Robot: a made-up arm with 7 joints. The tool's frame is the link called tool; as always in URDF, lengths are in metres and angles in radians. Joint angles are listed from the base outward. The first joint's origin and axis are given. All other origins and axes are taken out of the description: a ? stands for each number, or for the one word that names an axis. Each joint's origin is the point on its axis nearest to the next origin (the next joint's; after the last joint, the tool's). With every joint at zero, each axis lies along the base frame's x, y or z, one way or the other. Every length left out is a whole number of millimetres.
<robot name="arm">
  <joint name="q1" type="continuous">
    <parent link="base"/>
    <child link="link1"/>
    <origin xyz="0 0 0.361" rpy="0 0 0"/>
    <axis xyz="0 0 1"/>
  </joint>
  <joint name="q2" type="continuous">
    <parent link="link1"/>
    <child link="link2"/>
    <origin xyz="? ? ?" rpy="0 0 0"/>
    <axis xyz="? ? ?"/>
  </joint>
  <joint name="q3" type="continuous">
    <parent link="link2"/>
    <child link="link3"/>
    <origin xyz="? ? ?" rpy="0 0 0"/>
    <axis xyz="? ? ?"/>
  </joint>
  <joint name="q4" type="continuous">
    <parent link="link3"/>
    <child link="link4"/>
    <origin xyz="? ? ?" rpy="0 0 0"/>
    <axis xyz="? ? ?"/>
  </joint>
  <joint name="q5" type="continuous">
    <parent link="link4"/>
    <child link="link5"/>
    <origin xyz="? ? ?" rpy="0 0 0"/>
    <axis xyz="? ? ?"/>
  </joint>
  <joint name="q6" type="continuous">
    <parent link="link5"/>
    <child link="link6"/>
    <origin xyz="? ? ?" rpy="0 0 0"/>
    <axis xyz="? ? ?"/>
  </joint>
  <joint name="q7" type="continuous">
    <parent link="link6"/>
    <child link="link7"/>
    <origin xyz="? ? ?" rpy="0 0 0"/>
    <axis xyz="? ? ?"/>
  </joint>
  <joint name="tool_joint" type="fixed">
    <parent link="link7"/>
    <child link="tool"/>
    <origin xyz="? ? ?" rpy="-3.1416 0 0"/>
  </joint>
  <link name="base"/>
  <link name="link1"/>
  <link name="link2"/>
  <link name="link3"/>
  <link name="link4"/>
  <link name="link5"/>
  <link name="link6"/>
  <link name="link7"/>
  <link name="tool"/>
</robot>
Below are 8 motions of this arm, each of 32 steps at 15 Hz.
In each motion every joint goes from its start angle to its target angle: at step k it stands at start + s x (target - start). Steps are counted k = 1, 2, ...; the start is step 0. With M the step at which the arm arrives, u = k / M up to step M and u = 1 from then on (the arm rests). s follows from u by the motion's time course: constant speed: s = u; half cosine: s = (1 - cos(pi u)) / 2; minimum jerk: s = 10 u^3 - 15 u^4 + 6 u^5.
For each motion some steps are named. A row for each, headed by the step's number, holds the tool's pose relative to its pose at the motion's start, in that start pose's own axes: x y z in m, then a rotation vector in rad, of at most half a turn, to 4 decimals.
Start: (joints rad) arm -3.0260 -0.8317 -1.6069 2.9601 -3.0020 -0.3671 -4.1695
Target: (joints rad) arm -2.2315 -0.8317 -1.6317 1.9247 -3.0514 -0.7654 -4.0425
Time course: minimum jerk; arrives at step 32
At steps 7, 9, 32:
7: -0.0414 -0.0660 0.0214 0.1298 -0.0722 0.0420
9: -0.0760 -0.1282 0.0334 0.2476 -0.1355 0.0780
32: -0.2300 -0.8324 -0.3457 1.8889 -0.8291 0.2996

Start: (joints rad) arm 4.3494 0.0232 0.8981 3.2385 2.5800 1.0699 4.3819
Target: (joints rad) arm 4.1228 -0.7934 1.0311 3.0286 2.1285 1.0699 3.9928
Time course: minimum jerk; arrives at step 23
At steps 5, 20, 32:
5: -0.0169 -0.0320 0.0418 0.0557 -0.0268 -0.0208
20: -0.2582 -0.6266 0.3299 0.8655 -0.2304 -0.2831
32: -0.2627 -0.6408 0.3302 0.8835 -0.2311 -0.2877

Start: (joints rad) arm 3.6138 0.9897 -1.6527 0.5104 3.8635 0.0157 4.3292
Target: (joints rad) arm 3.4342 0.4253 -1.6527 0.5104 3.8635 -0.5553 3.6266
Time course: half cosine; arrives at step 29
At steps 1, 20, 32:
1: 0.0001 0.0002 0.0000 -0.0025 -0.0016 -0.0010
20: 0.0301 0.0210 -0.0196 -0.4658 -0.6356 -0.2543
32: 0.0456 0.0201 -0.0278 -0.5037 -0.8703 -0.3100

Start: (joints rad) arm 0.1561 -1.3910 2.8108 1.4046 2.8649 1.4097 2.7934
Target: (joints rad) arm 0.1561 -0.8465 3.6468 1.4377 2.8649 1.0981 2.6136
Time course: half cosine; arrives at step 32
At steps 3, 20, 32:
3: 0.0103 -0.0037 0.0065 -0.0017 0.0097 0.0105
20: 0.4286 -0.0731 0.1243 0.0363 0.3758 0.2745
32: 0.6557 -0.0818 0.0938 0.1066 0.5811 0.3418

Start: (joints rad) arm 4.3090 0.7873 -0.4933 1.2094 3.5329 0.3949 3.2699
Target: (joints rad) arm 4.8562 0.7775 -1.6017 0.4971 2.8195 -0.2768 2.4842
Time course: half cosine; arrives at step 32
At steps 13, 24, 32:
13: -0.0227 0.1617 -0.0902 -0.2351 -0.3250 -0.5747
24: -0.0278 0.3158 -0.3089 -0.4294 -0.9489 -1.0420
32: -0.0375 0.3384 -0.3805 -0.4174 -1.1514 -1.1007

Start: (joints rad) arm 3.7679 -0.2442 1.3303 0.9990 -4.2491 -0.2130 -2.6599
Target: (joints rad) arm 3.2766 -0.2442 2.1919 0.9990 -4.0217 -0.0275 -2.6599
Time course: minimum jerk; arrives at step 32
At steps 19, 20, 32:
19: 0.0705 -0.1515 0.0205 0.2865 0.1564 -0.0117
20: 0.0749 -0.1637 0.0204 0.3105 0.1677 -0.0104
32: 0.0956 -0.2261 0.0152 0.4370 0.2243 0.0023

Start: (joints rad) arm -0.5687 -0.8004 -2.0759 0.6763 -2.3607 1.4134 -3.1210
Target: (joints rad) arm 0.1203 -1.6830 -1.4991 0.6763 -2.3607 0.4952 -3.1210
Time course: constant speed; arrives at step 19
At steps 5, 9, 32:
5: -0.1410 -0.0420 -0.1428 0.1047 -0.6037 0.0078
9: -0.2005 -0.0547 -0.2799 0.1610 -1.0830 0.0017
32: -0.1651 -0.0420 -0.5604 0.1679 -2.2426 0.0103

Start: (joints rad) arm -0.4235 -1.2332 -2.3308 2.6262 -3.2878 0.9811 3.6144
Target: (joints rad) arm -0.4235 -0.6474 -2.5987 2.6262 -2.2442 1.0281 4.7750
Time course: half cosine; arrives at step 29
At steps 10, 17, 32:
10: 0.0563 -0.1094 0.0725 -0.0100 0.1618 0.4460
17: 0.1472 -0.2701 0.1424 0.0588 0.3723 1.0909
32: 0.2490 -0.4349 0.1746 0.2107 0.5498 1.7561

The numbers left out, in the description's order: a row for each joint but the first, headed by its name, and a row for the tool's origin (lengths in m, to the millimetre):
q2: xyz 0 0 0, axis 0 1 0
q3: xyz 0 0 0.459, axis 0 0 1
q4: xyz 0.07 0 0, axis 0 -1 0
q5: xyz 0.098 0 -0.433, axis 0 0 -1
q6: xyz 0 0 0, axis 0 1 0
q7: xyz 0.078 0 -0.1, axis 0 0 -1
tool: xyz 0 0 0

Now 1 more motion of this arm.
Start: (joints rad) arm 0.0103 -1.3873 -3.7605 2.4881 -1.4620 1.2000 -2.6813
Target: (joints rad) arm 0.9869 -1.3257 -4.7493 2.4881 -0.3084 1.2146 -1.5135
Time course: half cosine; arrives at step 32
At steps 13, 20, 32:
13: -0.0520 -0.1797 -0.2082 -0.0172 -0.0909 0.6578
20: -0.0236 -0.3684 -0.4297 -0.1568 -0.1932 1.3338
32: 0.0851 -0.5400 -0.6342 -0.4431 -0.2590 1.9554

